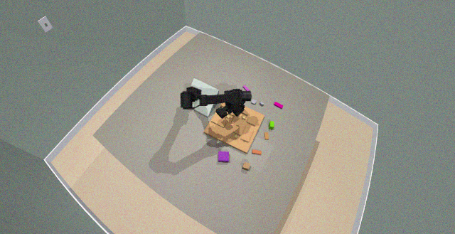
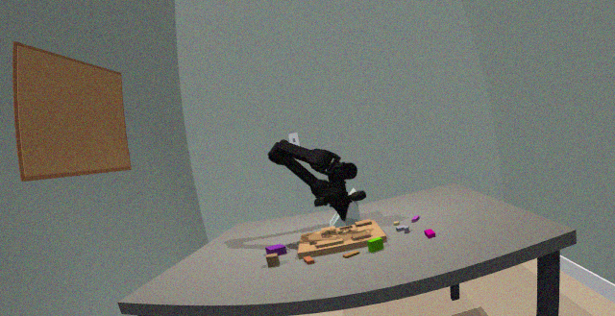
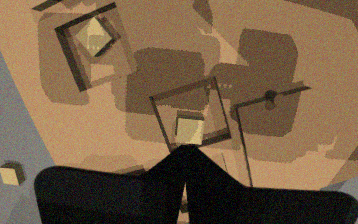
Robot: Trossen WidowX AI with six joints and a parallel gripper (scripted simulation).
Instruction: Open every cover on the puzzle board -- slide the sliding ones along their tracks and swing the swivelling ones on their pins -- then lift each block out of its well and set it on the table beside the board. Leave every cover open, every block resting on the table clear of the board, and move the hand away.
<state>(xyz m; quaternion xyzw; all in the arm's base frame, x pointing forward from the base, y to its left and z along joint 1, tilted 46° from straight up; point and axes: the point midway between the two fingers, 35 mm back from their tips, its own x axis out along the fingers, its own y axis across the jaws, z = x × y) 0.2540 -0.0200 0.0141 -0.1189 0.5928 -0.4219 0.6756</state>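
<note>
My gripper tip is 50 mm short of the tan puzzle board, 40 mm above it and 10 mm to the left of it. Round my gripper tip: grey block: 200 mm to the left, 160 mm ahead, 50 mm below; then brown piece: 270 mm ahead, 60 mm below, 10 mm to the right; then violet piece: 280 mm to the left, 60 mm below, 10 mm ahead.
</note>
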